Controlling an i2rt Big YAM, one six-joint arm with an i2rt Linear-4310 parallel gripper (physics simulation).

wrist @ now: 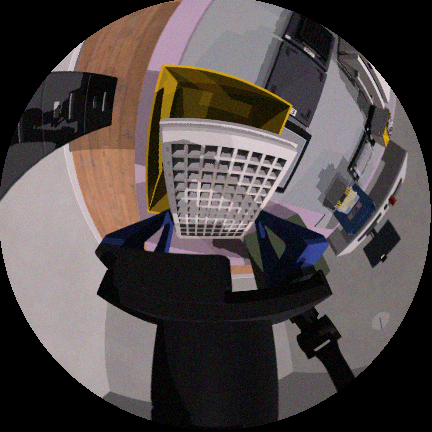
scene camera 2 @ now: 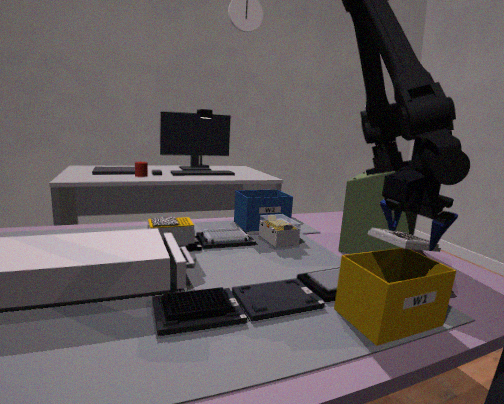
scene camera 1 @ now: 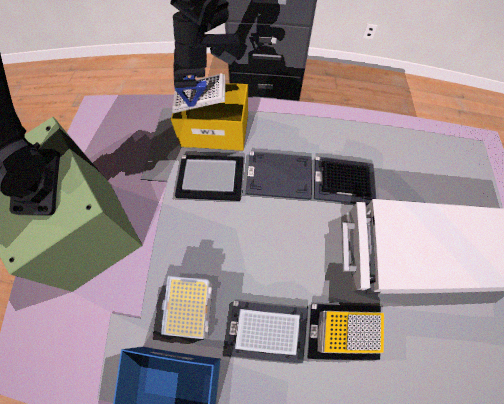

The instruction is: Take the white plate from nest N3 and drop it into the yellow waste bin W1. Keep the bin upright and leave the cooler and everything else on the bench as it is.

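Seen in the pictures: gripper, between the fingertips: [wrist: 214,213] [scene camera 1: 190,94]; arm's base, origin of its link: [scene camera 2: 389,170] [scene camera 1: 36,182].
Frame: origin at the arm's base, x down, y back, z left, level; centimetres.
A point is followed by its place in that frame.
The white plate [scene camera 1: 214,92] @[x 8.1, y -33.1, z 24.8 cm] [scene camera 2: 400,239] @[x 7.7, y -35.0, z 29.4 cm] [wrist: 215,172] @[x 8.1, y -32.4, z 27.5 cm], with a grid of square wells, is held tilted above the back/arm-side part of the yellow bin W1 [scene camera 1: 192,140] @[x 22.2, y -25.8, z 21.9 cm] [scene camera 2: 367,305] @[x 19.7, y -40.5, z 28.7 cm] [wrist: 215,100] @[x 25.2, y -38.5, z 26.4 cm]. My gripper [scene camera 1: 194,89] @[x 10.1, y -27.1, z 26.8 cm] [scene camera 2: 414,238] @[x 10.1, y -27.1, z 26.8 cm] [wrist: 214,213] @[x 10.1, y -27.1, z 26.8 cm] is shut on the plate, with its blue fingers on opposite edges near one end. The plate's far end reaches over the bin's opening in the wrist view; its lower side is close to the rim, and I cannot tell if they touch. The bin stands upright. The dark grey nest [scene camera 1: 280,174] @[x 24.4, y -47.9, z 11.1 cm] [scene camera 2: 277,300] @[x 24.4, y -49.1, z 13.3 cm] [wrist: 297,80] @[x 24.4, y -47.7, z 12.1 cm] is empty; its label is unreadable.
A black-framed nest [scene camera 1: 181,177] @[x 24.4, y -22.8, z 12.2 cm] stands beside the bin, and a nest with a black rack [scene camera 1: 346,179] @[x 23.2, y -64.4, z 8.0 cm] [scene camera 2: 195,304] @[x 23.2, y -65.5, z 9.5 cm] farther along. A white box with a handle [scene camera 1: 435,245] @[x 17.2, y -80.7, z -12.8 cm] [scene camera 2: 85,265] @[x 17.3, y -83.6, z -2.7 cm] and the blue bin W2 [scene camera 1: 215,382] @[x 20.1, y -30.2, z -35.8 cm] [scene camera 2: 247,210] @[x 18.0, y -30.6, z -31.6 cm] are farther off. A black cabinet [scene camera 1: 267,84] stands behind W1.
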